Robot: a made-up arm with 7 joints. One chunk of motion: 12 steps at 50 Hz.
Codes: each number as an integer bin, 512 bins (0 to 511) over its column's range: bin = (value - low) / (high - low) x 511, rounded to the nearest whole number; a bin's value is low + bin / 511 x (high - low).
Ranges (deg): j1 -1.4..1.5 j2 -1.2..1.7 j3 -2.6..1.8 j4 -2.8..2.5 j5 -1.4..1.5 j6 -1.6..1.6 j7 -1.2..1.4
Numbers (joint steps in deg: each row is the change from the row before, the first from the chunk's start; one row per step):
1: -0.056 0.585 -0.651 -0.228 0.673 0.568 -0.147
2: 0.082 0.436 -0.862 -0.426 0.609 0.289 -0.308
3: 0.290 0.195 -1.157 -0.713 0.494 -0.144 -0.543
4: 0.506 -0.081 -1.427 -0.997 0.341 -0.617 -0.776
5: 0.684 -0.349 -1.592 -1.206 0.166 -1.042 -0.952
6: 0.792 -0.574 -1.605 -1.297 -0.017 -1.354 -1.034
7: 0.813 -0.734 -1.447 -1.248 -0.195 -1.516 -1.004
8: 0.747 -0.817 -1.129 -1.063 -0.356 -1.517 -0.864
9: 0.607 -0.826 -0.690 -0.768 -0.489 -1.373 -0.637
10: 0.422 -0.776 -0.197 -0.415 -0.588 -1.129 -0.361
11: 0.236 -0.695 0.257 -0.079 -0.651 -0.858 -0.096
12: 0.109 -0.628 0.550 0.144 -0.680 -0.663 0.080
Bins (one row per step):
1: 237 315 226 248 365 346 207
2: 261 288 202 229 354 302 175
3: 298 246 168 201 334 233 129
4: 336 197 136 174 307 157 83
5: 367 150 117 154 276 89 49
6: 386 110 116 145 244 39 33
7: 390 82 134 150 212 13 39
8: 378 67 171 167 184 13 66
9: 354 66 222 196 161 36 111
10: 321 75 279 230 143 75 165
11: 288 89 332 262 132 118 217
12: 266 101 366 284 127 150 252

